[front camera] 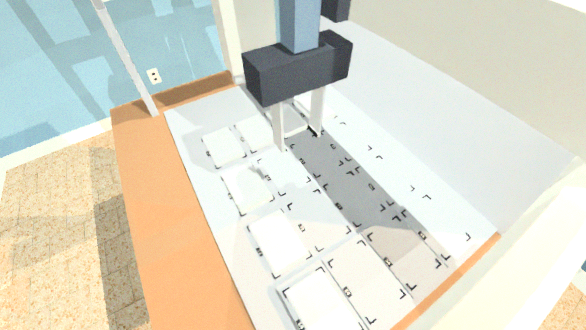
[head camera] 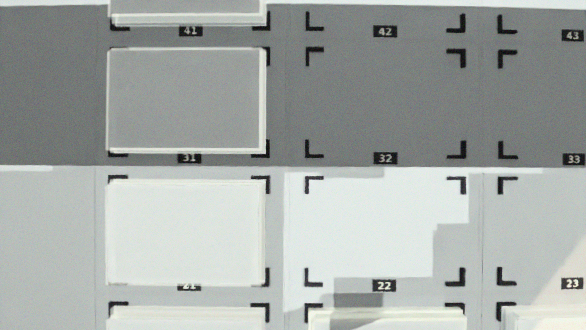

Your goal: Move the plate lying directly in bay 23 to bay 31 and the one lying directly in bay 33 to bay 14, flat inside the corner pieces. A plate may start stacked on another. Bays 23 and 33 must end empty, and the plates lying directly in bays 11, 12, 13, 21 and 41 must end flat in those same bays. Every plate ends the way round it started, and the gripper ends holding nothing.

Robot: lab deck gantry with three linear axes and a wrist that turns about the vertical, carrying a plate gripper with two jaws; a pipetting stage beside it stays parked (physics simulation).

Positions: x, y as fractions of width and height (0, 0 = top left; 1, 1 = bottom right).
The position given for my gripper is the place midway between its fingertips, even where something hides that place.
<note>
In view: my gripper (front camera: 0.51, 0.42), a plate (head camera: 0.27, 0.30), a plate (front camera: 0.48, 0.75) and a plate (front camera: 0.42, 0.57).
</note>
